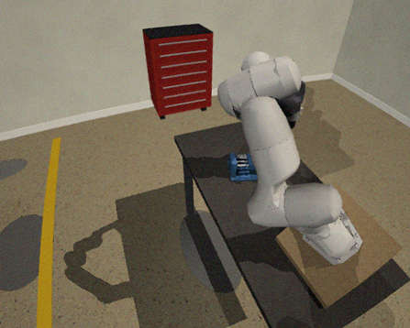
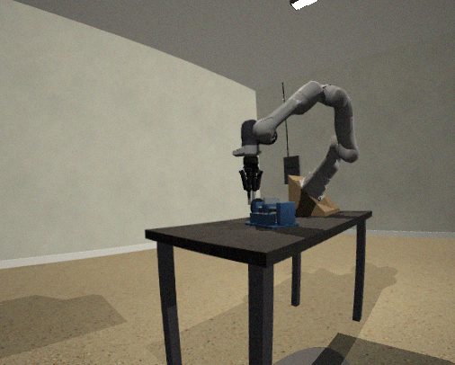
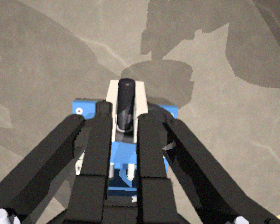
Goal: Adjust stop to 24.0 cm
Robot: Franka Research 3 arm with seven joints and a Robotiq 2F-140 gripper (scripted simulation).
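Right now the handwheel grip is 2 cm below my hand.
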